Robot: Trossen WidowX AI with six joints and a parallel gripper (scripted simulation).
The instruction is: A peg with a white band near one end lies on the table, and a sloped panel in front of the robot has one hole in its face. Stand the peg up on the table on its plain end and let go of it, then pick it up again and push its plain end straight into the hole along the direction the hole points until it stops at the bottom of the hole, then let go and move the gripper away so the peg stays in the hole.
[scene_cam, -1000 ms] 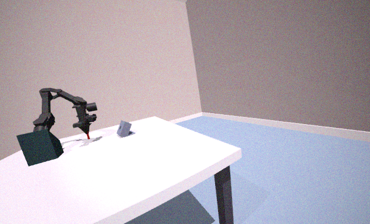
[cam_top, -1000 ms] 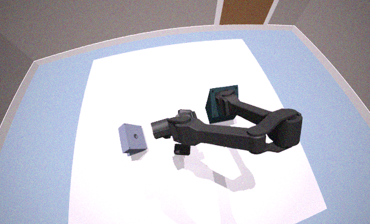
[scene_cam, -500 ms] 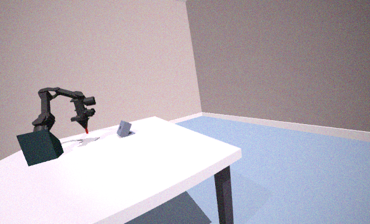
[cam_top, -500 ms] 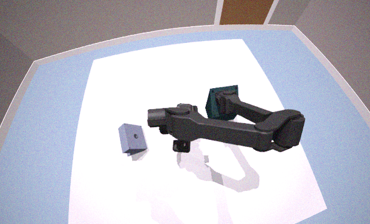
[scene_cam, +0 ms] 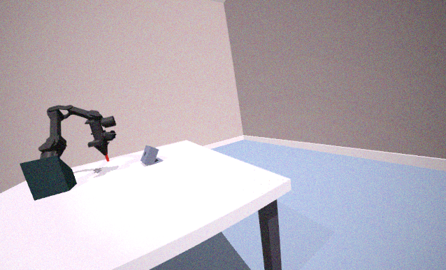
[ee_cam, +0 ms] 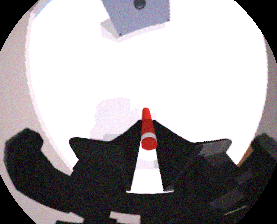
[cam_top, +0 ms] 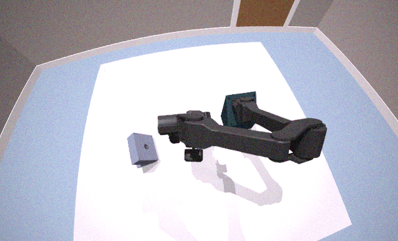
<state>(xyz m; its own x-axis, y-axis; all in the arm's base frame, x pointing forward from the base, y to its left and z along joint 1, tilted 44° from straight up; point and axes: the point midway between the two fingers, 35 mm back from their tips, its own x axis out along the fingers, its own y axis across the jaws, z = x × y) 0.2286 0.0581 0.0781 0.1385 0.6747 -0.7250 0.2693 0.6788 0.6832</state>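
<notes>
My gripper tip is 24 cm short of the grey sloped panel, 6 cm above it and 5 cm to the left of it. Round my gripper tip: red peg: 2 cm above.
</notes>
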